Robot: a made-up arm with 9 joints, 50 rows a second.
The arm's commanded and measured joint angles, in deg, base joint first. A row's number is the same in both.
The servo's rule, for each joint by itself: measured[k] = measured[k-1] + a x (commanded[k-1-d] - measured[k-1]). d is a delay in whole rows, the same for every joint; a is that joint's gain. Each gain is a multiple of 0.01, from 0.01 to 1. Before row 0 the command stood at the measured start. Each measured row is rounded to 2 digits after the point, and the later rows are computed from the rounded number. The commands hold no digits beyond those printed.
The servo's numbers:
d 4
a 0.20 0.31 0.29 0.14 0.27 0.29 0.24 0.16 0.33
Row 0, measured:
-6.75, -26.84, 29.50, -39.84, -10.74, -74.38, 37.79, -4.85, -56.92
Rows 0 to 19, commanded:
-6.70, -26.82, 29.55, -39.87, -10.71, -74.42, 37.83, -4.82, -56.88
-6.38, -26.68, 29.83, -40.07, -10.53, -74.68, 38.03, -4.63, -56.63
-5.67, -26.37, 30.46, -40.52, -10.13, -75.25, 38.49, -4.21, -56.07
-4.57, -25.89, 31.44, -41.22, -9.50, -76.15, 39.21, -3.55, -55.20
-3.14, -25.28, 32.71, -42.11, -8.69, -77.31, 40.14, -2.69, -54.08
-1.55, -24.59, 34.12, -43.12, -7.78, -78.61, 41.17, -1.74, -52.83
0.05, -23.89, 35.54, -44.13, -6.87, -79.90, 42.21, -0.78, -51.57
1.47, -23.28, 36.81, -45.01, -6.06, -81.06, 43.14, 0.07, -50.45
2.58, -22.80, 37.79, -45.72, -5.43, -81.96, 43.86, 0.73, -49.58
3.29, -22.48, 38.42, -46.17, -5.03, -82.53, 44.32, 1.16, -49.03
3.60, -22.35, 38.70, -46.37, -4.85, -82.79, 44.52, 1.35, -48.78
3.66, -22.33, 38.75, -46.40, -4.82, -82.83, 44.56, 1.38, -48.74
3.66, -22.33, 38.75, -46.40, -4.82, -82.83, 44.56, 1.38, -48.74
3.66, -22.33, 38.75, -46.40, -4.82, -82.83, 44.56, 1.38, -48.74
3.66, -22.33, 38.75, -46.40, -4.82, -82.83, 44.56, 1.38, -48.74
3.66, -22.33, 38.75, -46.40, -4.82, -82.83, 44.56, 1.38, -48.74
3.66, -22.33, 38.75, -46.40, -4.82, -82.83, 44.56, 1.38, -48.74
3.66, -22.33, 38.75, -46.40, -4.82, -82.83, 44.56, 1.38, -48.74
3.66, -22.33, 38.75, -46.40, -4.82, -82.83, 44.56, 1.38, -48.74
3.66, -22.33, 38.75, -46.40, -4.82, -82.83, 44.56, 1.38, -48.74
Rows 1 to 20, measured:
-6.75, -26.84, 29.50, -39.84, -10.74, -74.38, 37.79, -4.85, -56.92
-6.75, -26.84, 29.50, -39.84, -10.74, -74.38, 37.79, -4.85, -56.92
-6.75, -26.84, 29.50, -39.84, -10.74, -74.38, 37.79, -4.85, -56.92
-6.75, -26.84, 29.50, -39.84, -10.74, -74.38, 37.79, -4.85, -56.92
-6.74, -26.83, 29.51, -39.84, -10.73, -74.39, 37.80, -4.85, -56.91
-6.67, -26.78, 29.60, -39.87, -10.68, -74.47, 37.86, -4.81, -56.82
-6.47, -26.65, 29.85, -39.96, -10.53, -74.70, 38.01, -4.71, -56.57
-6.09, -26.41, 30.31, -40.14, -10.25, -75.12, 38.30, -4.52, -56.12
-5.50, -26.06, 31.01, -40.42, -9.83, -75.76, 38.74, -4.23, -55.45
-4.71, -25.60, 31.91, -40.80, -9.28, -76.59, 39.32, -3.83, -54.59
-3.76, -25.07, 32.96, -41.27, -8.63, -77.55, 40.01, -3.34, -53.59
-2.71, -24.52, 34.08, -41.79, -7.94, -78.57, 40.76, -2.79, -52.55
-1.65, -23.99, 35.16, -42.34, -7.26, -79.55, 41.50, -2.23, -51.57
-0.66, -23.52, 36.11, -42.88, -6.66, -80.41, 42.18, -1.69, -50.73
0.19, -23.16, 36.86, -43.37, -6.17, -81.10, 42.74, -1.20, -50.09
0.88, -22.90, 37.41, -43.79, -5.81, -81.60, 43.18, -0.79, -49.64
1.44, -22.72, 37.80, -44.16, -5.54, -81.96, 43.51, -0.44, -49.34
1.88, -22.60, 38.08, -44.47, -5.35, -82.21, 43.76, -0.15, -49.14
2.24, -22.52, 38.27, -44.74, -5.21, -82.39, 43.95, 0.09, -49.01
2.52, -22.46, 38.41, -44.97, -5.10, -82.52, 44.10, 0.30, -48.92

